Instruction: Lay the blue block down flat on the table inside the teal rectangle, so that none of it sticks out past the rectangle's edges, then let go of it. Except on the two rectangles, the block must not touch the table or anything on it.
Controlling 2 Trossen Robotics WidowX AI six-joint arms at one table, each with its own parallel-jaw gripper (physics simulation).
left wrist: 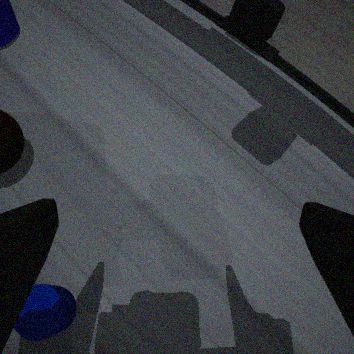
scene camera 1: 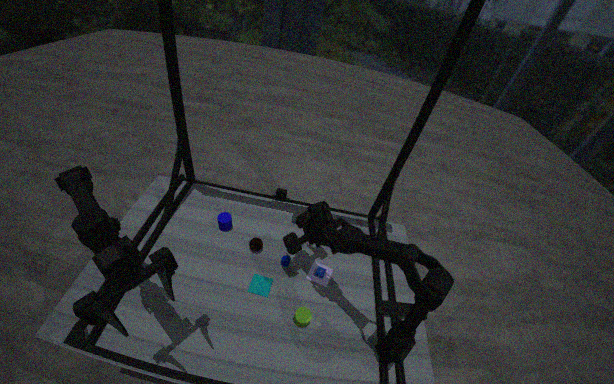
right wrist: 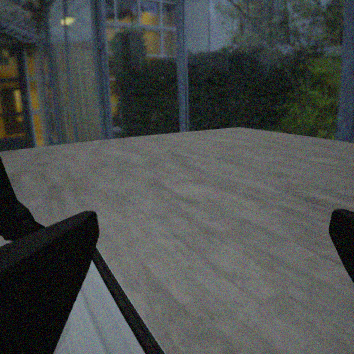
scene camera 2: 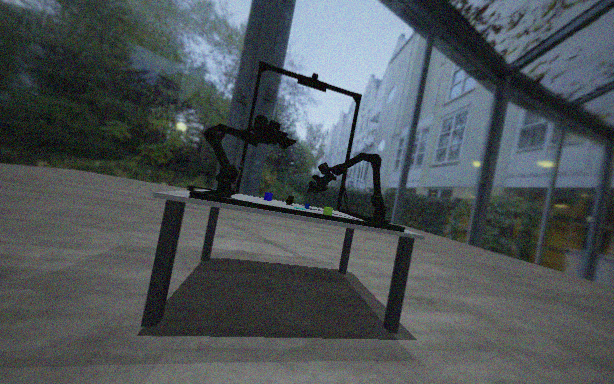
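Seen in the pictures: left gripper, between the fingertips: (left wrist: 181, 212) (scene camera 1: 298, 230) (scene camera 2: 310, 193); right gripper, between the fingertips: (scene camera 1: 150, 317) (right wrist: 214, 222) (scene camera 2: 292, 138); left arm's base, origin of its link: (scene camera 1: 389, 351) (scene camera 2: 378, 221); right arm's base, origin of its link: (scene camera 2: 222, 192).
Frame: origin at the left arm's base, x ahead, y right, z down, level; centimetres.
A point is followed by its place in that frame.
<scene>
The small blue block (scene camera 1: 320, 272) @[x 16.1, y 30.4, z 0.0 cm] lies on the pale lilac rectangle (scene camera 1: 312, 279) @[x 19.1, y 28.8, z 1.8 cm] in scene camera 1; it does not show in the left wrist view. The teal rectangle (scene camera 1: 260, 285) @[x 37.7, y 28.3, z 1.8 cm] lies bare on the table, to the left of the lilac one. My left gripper (scene camera 1: 304, 239) @[x 23.4, y 43.1, z -8.9 cm] (scene camera 2: 314, 187) @[x 23.4, y 43.1, z -8.9 cm] (left wrist: 181, 212) @[x 23.4, y 43.1, z -8.9 cm] is open and empty, above the table, farther back than the block in scene camera 1. Its far finger is hard to make out there. My right gripper (scene camera 1: 149, 317) @[x 59.0, y 8.3, z -32.4 cm] (scene camera 2: 290, 143) @[x 59.0, y 8.3, z -32.4 cm] (right wrist: 214, 222) @[x 59.0, y 8.3, z -32.4 cm] is open and empty, raised high at the left, away from the block.
A short dark blue cylinder (scene camera 1: 285, 261) @[x 28.4, y 35.3, z -1.2 cm] (left wrist: 45, 312) @[x 27.6, y 36.5, z -1.2 cm] stands between the rectangles, slightly behind them. A dark brown round object (scene camera 1: 256, 245) @[x 38.3, y 41.9, z -2.4 cm] (left wrist: 9, 142) @[x 36.1, y 44.1, z -1.5 cm] and a taller blue cylinder (scene camera 1: 225, 221) @[x 49.8, y 52.5, z -3.5 cm] (scene camera 2: 268, 196) @[x 51.0, y 52.0, z -1.0 cm] stand farther back left. A lime cylinder (scene camera 1: 302, 317) @[x 26.0, y 14.6, z -2.5 cm] (scene camera 2: 328, 211) @[x 26.8, y 13.1, z -0.3 cm] stands nearer the front.
</scene>
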